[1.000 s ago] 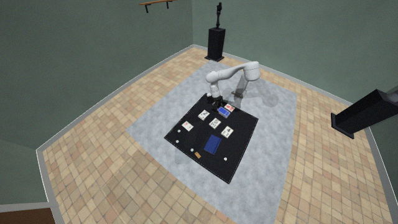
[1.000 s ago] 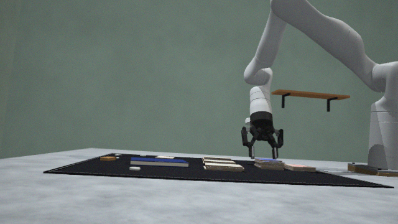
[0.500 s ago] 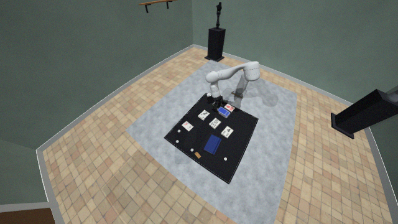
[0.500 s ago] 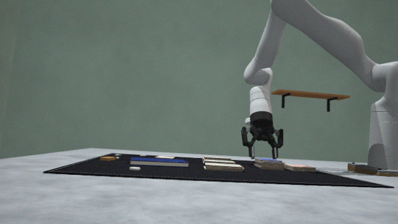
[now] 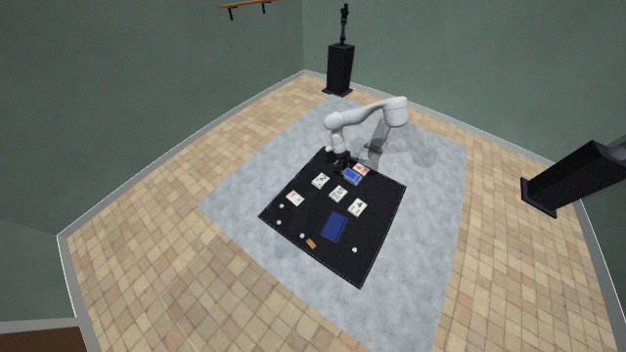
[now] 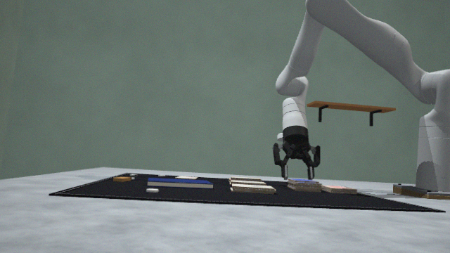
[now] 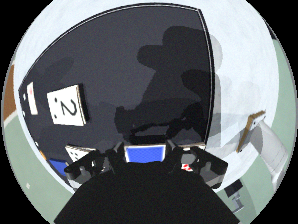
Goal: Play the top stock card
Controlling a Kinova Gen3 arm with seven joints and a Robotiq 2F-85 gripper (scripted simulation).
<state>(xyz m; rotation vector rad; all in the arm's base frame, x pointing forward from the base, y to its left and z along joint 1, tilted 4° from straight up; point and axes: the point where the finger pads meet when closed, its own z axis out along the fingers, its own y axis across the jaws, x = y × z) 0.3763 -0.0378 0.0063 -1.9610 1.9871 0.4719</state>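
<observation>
Now: hand 40 mm to the right of the blue-backed card and 10 mm above it.
</observation>
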